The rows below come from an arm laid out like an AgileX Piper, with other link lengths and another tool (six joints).
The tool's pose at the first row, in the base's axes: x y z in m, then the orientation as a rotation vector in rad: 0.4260, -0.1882, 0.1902, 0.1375, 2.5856, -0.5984
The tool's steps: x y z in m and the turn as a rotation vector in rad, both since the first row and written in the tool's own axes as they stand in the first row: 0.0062, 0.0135, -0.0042, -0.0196, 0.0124, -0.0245; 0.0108, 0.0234, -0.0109, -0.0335, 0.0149, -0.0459; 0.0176, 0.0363, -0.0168, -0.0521, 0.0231, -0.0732; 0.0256, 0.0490, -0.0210, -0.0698, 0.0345, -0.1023; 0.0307, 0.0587, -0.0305, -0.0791, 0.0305, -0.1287; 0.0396, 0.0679, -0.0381, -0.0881, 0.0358, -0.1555; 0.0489, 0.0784, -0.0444, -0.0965, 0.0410, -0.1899; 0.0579, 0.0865, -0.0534, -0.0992, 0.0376, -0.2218; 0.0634, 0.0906, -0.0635, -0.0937, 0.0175, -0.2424
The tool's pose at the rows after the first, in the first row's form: 0.4214, -0.1743, 0.1853, 0.1035, 2.6078, -0.5826; 0.4165, -0.1625, 0.1846, 0.0720, 2.6180, -0.5722; 0.4105, -0.1484, 0.1810, 0.0329, 2.6356, -0.5580; 0.4042, -0.1352, 0.1756, -0.0076, 2.6558, -0.5456; 0.3976, -0.1224, 0.1769, -0.0466, 2.6581, -0.5422; 0.3883, -0.1109, 0.1751, -0.0834, 2.6692, -0.5399; 0.3795, -0.0988, 0.1715, -0.1303, 2.6804, -0.5408; 0.3693, -0.0876, 0.1712, -0.1746, 2.6811, -0.5478; 0.3609, -0.0796, 0.1750, -0.2053, 2.6618, -0.5607
